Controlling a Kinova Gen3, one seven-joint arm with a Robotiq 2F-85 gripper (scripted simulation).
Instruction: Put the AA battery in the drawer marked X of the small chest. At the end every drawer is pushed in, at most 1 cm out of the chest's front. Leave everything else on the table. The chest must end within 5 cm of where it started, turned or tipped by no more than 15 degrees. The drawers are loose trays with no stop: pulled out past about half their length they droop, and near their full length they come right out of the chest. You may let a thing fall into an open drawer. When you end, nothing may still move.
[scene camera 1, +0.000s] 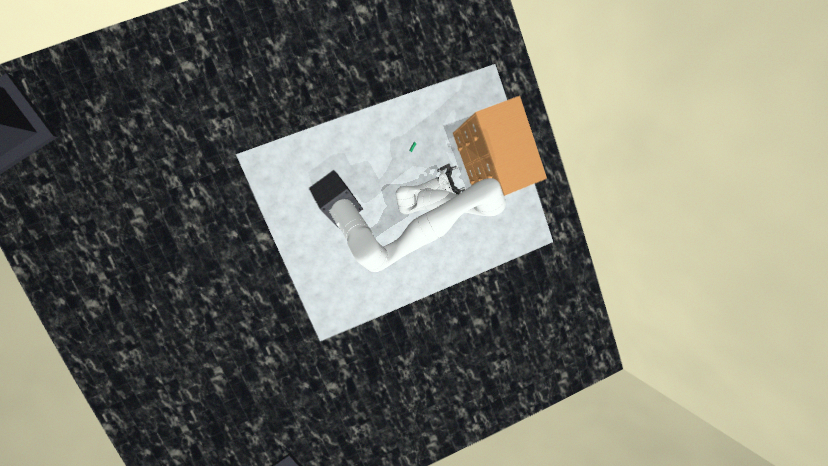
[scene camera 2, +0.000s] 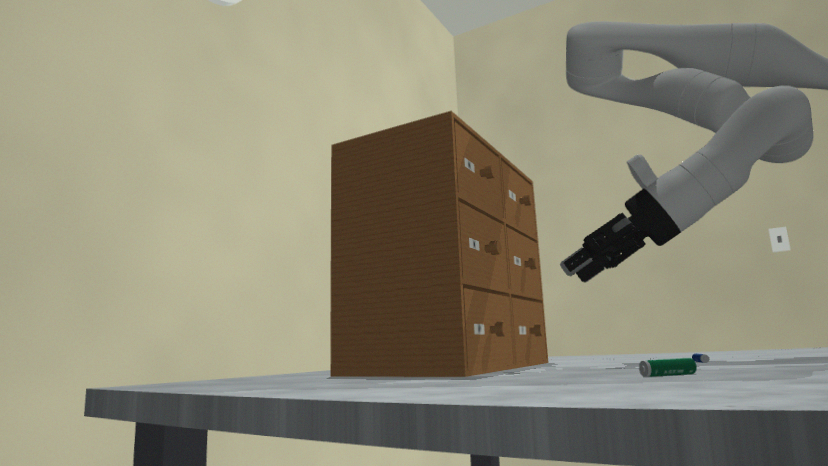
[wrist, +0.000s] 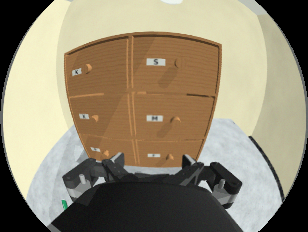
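Note:
A small wooden chest (scene camera 2: 397, 310) is visible in scene camera 2, and scene camera 1 shows the chest too (scene camera 1: 505, 127). A green AA battery (scene camera 2: 664, 367) also appears. As for the gripper (scene camera 2: 572, 274), the wrist view has it as well (wrist: 153, 161).

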